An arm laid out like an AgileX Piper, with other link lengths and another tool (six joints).
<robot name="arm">
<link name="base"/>
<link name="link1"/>
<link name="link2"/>
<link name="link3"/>
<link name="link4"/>
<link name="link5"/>
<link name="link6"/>
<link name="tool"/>
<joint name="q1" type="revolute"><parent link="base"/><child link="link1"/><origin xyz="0 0 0.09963" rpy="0 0 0"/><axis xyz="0 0 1"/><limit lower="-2.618" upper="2.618"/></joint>
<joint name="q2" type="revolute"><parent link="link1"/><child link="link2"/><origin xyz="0 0 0" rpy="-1.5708 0 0"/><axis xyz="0 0 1"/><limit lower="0" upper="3.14"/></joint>
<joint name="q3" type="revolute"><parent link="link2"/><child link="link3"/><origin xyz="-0.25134 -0.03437 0" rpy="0 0 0"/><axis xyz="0 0 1"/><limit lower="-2.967" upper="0"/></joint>
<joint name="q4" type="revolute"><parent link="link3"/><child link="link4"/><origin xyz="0.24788 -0.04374 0" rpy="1.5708 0 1.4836"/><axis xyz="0 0 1"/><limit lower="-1.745" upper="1.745"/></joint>
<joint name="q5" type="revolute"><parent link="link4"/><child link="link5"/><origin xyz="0 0 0" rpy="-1.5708 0 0"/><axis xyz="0 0 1"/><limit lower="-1.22" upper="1.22"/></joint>
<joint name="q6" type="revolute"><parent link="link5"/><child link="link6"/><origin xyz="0 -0.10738 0" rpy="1.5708 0 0"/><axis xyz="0 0 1"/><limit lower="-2.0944" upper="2.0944"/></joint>
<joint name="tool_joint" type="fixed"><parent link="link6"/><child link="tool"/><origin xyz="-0.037 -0.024 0.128" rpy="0 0.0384 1.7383"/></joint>
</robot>
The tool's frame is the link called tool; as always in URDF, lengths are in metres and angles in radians.
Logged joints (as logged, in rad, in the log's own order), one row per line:
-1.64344, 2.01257, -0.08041, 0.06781, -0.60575, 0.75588
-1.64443, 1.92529, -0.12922, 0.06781, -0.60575, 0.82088
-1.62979, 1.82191, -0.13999, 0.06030, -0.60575, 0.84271
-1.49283, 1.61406, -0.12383, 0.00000, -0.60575, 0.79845
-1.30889, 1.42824, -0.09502, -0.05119, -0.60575, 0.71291
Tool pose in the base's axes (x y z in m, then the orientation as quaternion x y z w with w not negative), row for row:
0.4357, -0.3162, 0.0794, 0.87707, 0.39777, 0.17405, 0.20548
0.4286, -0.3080, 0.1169, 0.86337, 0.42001, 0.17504, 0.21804
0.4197, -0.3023, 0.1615, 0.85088, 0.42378, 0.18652, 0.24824
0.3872, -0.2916, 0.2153, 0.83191, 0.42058, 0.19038, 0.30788
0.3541, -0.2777, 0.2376, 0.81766, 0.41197, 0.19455, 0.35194
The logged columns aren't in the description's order. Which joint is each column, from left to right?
Columns, left to right: q3, q2, q6, q4, q1, q5.
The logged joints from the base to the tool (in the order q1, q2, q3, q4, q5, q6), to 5 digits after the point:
-0.60575, 2.01257, -1.64344, 0.06781, 0.75588, -0.08041
-0.60575, 1.92529, -1.64443, 0.06781, 0.82088, -0.12922
-0.60575, 1.82191, -1.62979, 0.06030, 0.84271, -0.13999
-0.60575, 1.61406, -1.49283, 0.00000, 0.79845, -0.12383
-0.60575, 1.42824, -1.30889, -0.05119, 0.71291, -0.09502

